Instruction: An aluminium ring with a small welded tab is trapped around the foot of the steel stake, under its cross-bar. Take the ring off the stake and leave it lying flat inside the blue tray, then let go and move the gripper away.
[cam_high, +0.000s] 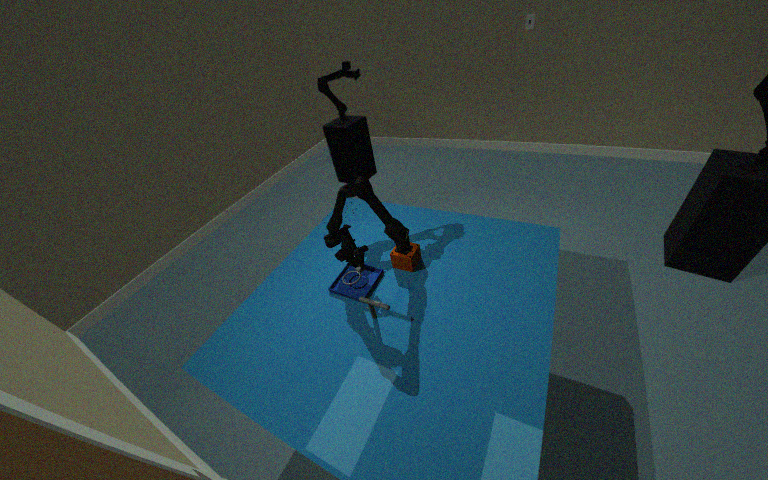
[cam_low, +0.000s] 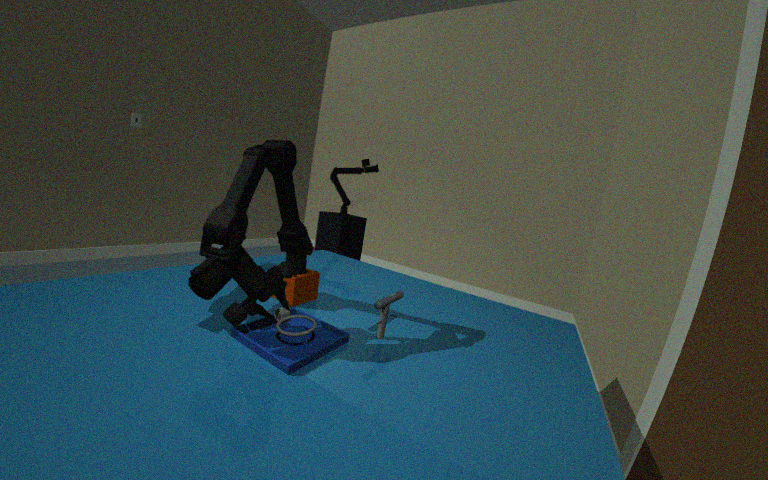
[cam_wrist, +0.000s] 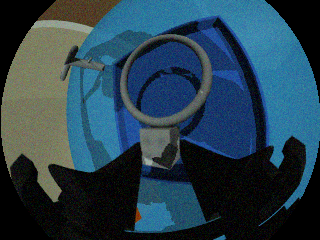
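My gripper tip is 50 mm short of the blue tray and 30 mm above it. The rest, counted from my gripper tip: aluminium ring 50 mm ahead, 10 mm to the right, 10 mm above.
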